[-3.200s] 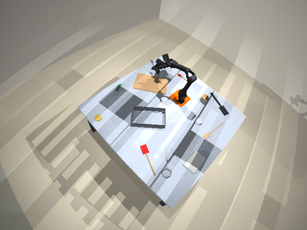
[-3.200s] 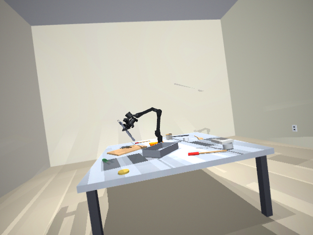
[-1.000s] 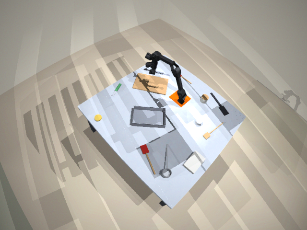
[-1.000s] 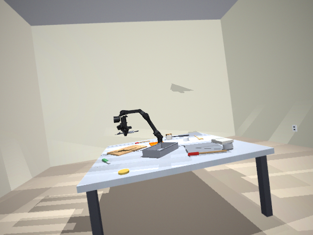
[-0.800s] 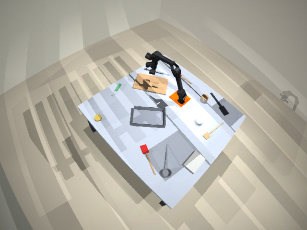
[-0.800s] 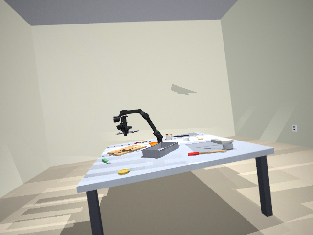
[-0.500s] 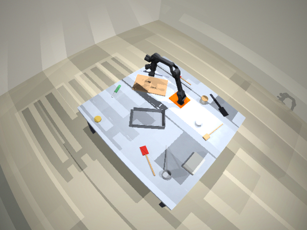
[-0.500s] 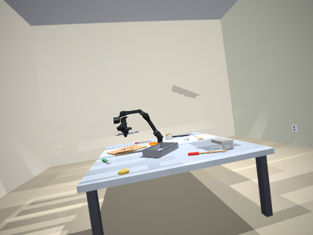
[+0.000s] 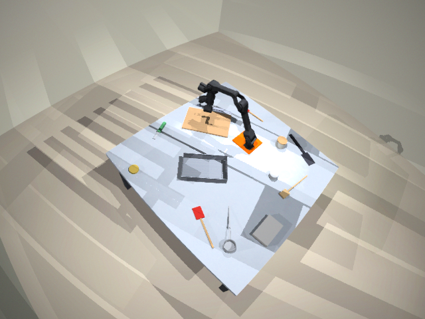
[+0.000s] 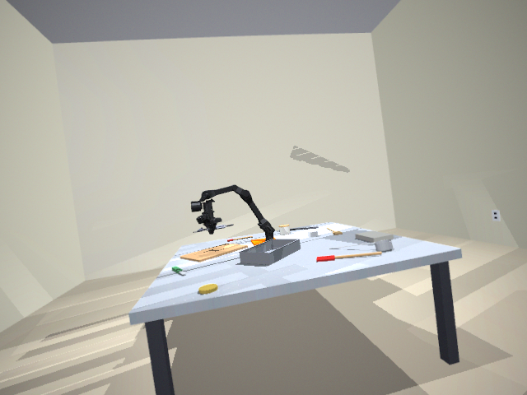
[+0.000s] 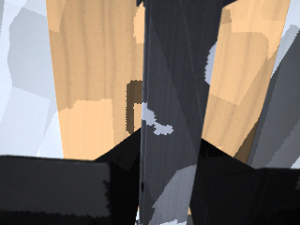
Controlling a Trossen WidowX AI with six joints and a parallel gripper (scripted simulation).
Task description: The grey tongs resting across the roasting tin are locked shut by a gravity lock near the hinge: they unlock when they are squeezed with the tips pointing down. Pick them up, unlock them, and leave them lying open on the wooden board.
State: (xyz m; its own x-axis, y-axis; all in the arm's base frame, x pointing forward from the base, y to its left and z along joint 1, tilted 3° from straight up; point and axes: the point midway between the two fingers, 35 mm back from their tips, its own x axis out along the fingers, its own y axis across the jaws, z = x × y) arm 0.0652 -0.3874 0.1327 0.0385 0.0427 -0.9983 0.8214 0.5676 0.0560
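The wooden board is 110 mm below my gripper tip. Also, from my gripper tip: cork-topped cylinder 270 mm behind, 540 mm to the left, 90 mm below; roasting tin 330 mm ahead, 310 mm to the left, 90 mm below; black spatula 380 mm behind, 710 mm to the left, 120 mm below.
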